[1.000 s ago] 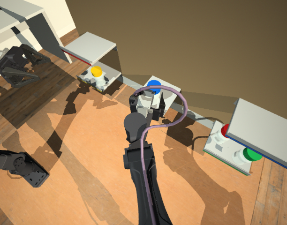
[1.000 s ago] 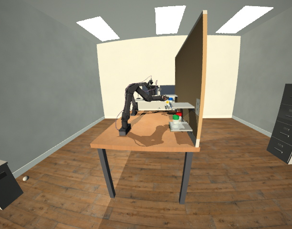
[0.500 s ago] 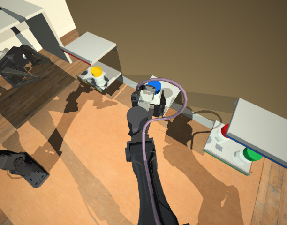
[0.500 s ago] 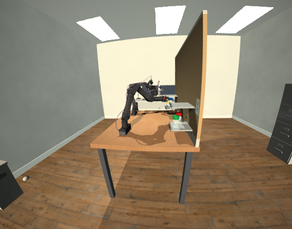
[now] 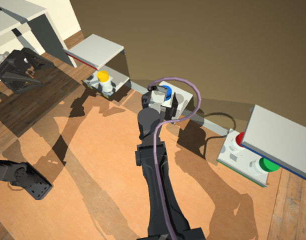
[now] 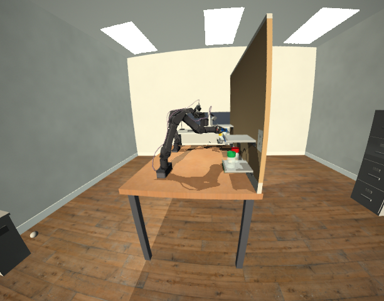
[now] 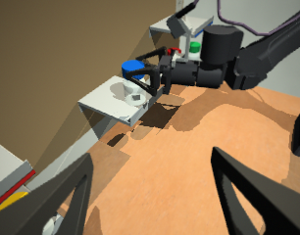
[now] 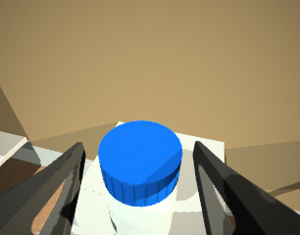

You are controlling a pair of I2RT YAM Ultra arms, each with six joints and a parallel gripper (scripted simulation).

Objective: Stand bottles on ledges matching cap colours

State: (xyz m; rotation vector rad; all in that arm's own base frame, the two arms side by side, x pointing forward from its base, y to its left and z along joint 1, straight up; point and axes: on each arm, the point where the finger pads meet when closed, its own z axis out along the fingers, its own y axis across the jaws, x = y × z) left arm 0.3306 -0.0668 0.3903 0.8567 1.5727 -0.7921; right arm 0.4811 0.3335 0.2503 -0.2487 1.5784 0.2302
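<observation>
The blue-capped bottle is 50 mm below my right hand. Round my right hand: yellow-capped bottle: 40 mm ahead, 340 mm to the left, 150 mm below; red-capped bottle: 20 mm ahead, 340 mm to the right, 150 mm below; brown wall: 150 mm ahead, 20 mm to the right, 160 mm above.
</observation>
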